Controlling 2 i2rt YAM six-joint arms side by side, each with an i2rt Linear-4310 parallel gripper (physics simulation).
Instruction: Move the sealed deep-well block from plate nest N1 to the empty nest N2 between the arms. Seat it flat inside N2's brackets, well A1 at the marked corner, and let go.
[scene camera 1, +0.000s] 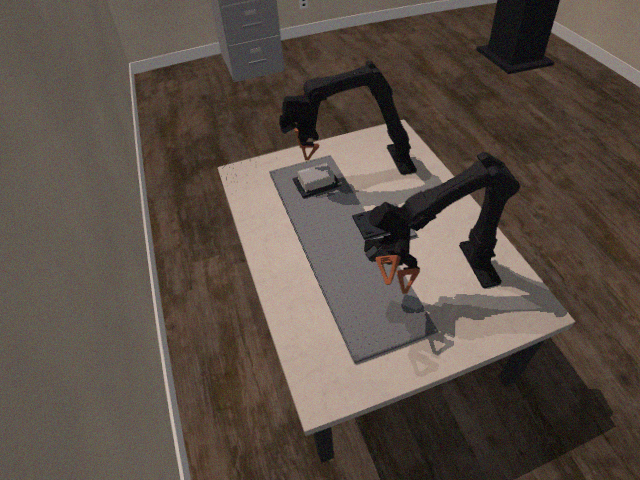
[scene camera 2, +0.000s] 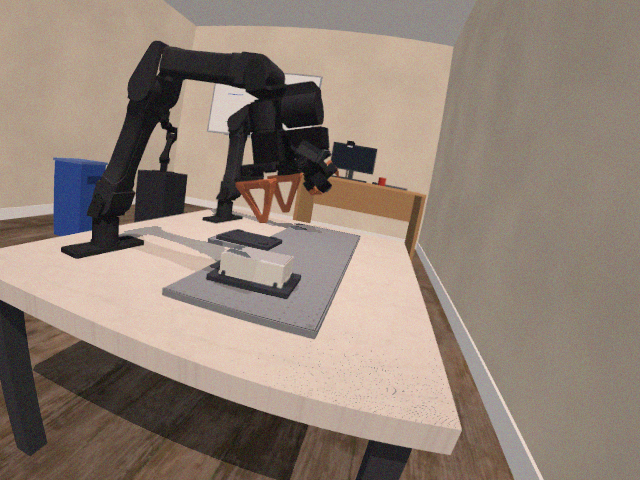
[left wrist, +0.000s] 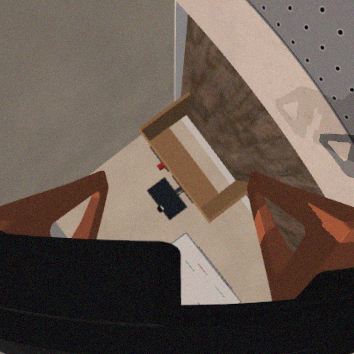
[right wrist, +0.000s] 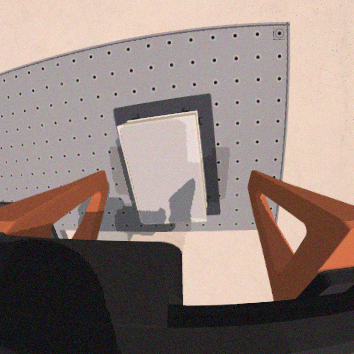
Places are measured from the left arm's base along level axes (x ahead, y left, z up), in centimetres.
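Pixels of known places: left gripper, fingertip midpoint: (scene camera 1: 396, 289) (left wrist: 177, 178); right gripper, fingertip midpoint: (scene camera 1: 304, 154) (scene camera 2: 275, 217) (right wrist: 177, 178); left arm's base at its link origin: (scene camera 1: 479, 263) (scene camera 2: 223, 219); right arm's base at its link origin: (scene camera 1: 401, 159) (scene camera 2: 105, 247).
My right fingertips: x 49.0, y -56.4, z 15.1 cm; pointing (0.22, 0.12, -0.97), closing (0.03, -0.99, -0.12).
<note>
Ahead of a thing's pixels: the offset from my right fingertips to its top centre. Level surfaces: height alone.
The pale sealed block @(dx -3.5, dy +2.4, dz -8.5 cm) (scene camera 1: 316, 177) (scene camera 2: 255, 267) (right wrist: 160, 170) sits in the dark nest N1 @(dx -3.5, dy +2.4, dz -11.6 cm) (scene camera 2: 242, 285) (right wrist: 213, 192) near one end of the grey board. My right gripper (scene camera 2: 275, 217) (right wrist: 177, 178) is open and empty. It hangs above the block, which shows between and below its fingers in the right wrist view. The dark nest N2 @(dx -21.0, dy +29.8, dz -12.0 cm) (scene camera 1: 361, 225) (scene camera 2: 248, 239) is empty; my left arm partly hides it in scene camera 1. Its marked corner is too small to make out. My left gripper (scene camera 1: 397, 287) (left wrist: 177, 178) is open and empty, above the board's other end.
The grey perforated board @(dz -13.8 cm) (scene camera 1: 330, 268) (scene camera 2: 330, 273) (right wrist: 250, 115) lies on the pale table @(dz -15.1 cm) (scene camera 1: 273, 299) (scene camera 2: 372, 310). My left forearm and wrist reach over the board beside N2. A desk (scene camera 2: 361, 198) (left wrist: 185, 165) with a monitor stands beyond the table.
</note>
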